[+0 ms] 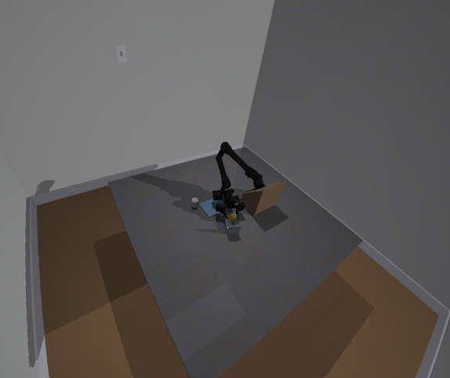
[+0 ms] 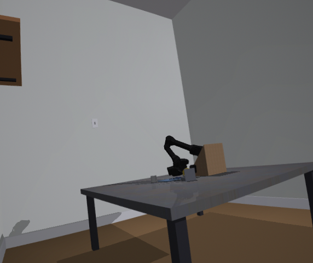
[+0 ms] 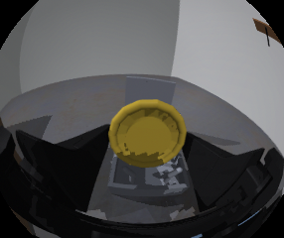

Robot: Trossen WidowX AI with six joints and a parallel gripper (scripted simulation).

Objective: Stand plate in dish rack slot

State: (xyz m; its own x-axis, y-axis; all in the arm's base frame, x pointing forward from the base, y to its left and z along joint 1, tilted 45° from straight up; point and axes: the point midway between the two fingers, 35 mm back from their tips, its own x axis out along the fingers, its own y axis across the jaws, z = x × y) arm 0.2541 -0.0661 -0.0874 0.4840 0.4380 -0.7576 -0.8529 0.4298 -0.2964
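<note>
Right now my gripper tip is 20 mm short of the grey dish rack, 20 mm above it and 10 mm to the right of it. Round my gripper tip: yellow plate 10 mm to the right; blue mat 170 mm to the right, 40 mm below, 10 mm ahead; small blue utensil 200 mm to the right, 100 mm behind, 40 mm below.
</note>
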